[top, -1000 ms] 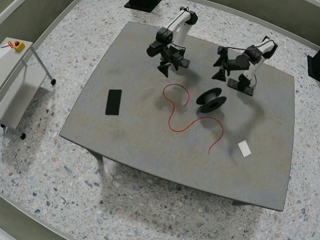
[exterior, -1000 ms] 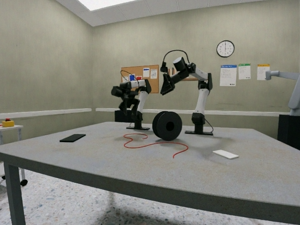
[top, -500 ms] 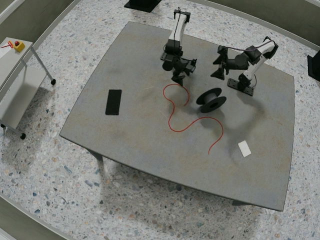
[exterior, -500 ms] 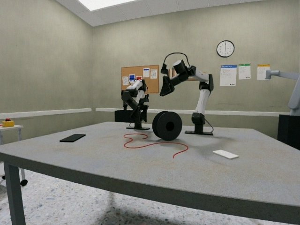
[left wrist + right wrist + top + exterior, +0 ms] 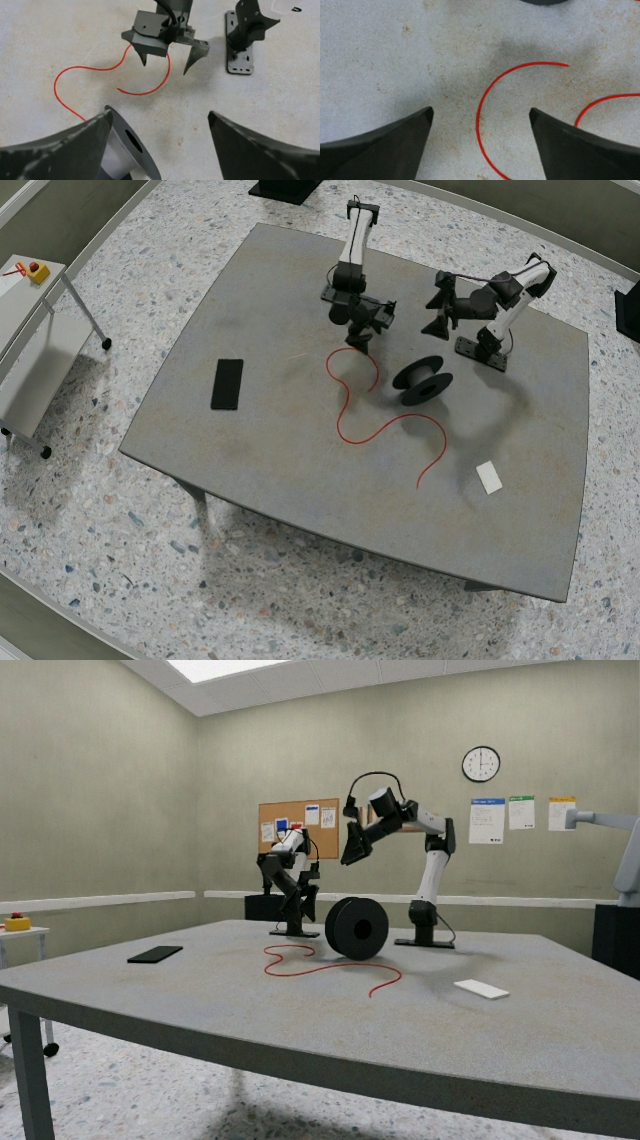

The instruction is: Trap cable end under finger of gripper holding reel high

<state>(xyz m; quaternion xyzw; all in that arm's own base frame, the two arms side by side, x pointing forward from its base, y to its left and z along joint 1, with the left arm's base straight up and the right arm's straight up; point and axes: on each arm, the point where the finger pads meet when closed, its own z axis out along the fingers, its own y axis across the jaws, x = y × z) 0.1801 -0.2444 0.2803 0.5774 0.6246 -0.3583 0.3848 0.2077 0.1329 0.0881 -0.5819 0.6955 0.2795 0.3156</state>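
Now: right hand 18 cm to the right of the black reel and 6 cm short of it. Also, from my right hand: white card (49 cm to the left, 23 cm ahead, 9 cm below).
Right now the black reel is 190 mm below my left hand, 70 mm ahead of it and 60 mm to the left of it. The rest, counted from my left hand: white card (370 mm to the left, 280 mm below, 230 mm ahead).
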